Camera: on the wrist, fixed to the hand. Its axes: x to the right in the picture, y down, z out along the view.
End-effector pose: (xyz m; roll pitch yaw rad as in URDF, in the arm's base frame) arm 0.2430 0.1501 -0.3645 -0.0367 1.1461 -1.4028
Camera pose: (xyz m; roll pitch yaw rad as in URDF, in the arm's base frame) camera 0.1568 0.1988 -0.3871 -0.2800 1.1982 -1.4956
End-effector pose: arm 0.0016 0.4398 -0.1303 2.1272 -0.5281 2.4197
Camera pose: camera -0.0699 0.3723 -0.1560 1.9325 -0.5288 2.4930
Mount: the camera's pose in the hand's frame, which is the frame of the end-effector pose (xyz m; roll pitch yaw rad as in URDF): -0.0051 -0.0744 -0.0690 -0.1586 0.0547 -0.0318
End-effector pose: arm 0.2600 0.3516 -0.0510 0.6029 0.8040 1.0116
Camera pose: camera 0.2391 0.2764 -0.1160 0.4507 0.8671 1.0191
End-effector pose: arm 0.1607 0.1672 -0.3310 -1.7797 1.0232 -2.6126
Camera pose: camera 0.0725 0.1760 -0.2813 -2.0084 0.9791 -2.6968
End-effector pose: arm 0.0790 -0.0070 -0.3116 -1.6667 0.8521 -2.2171
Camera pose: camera -0.0047 -0.0157 -0.2547 -1.8799 0.8138 -2.2920
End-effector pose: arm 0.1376 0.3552 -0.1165 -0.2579 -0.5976 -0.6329
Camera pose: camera 0.1029 0.2696 -0.1588 -0.3871 -0.5522 -0.6854
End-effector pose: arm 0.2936 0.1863 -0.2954 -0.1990 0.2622 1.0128
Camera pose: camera 0.3572 0.1246 -0.3452 -0.3691 0.3093 0.9688
